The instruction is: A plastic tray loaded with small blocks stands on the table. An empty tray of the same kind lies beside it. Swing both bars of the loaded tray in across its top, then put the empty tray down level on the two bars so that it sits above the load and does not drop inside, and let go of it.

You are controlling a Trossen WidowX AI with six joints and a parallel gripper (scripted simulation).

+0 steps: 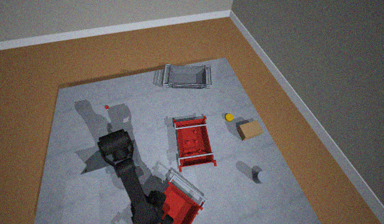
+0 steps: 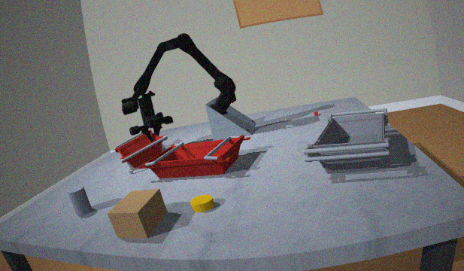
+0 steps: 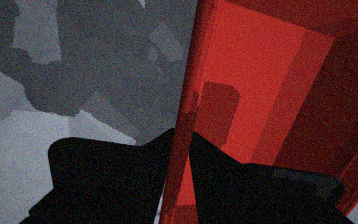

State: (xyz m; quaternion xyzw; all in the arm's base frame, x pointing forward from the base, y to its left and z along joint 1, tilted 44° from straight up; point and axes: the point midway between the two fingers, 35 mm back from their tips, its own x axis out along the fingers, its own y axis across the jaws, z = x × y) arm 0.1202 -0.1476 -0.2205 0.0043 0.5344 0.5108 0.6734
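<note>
My gripper tip is 50 mm short of the red tray, 60 mm to the left of it and 20 mm below it. From my gripper tip the other things lie so: tan box: 600 mm ahead, 280 mm to the left, 10 mm below; grey cylinder: 540 mm ahead, 20 mm to the left; yellow disc: 510 mm ahead, 400 mm to the left, 30 mm below.
</note>
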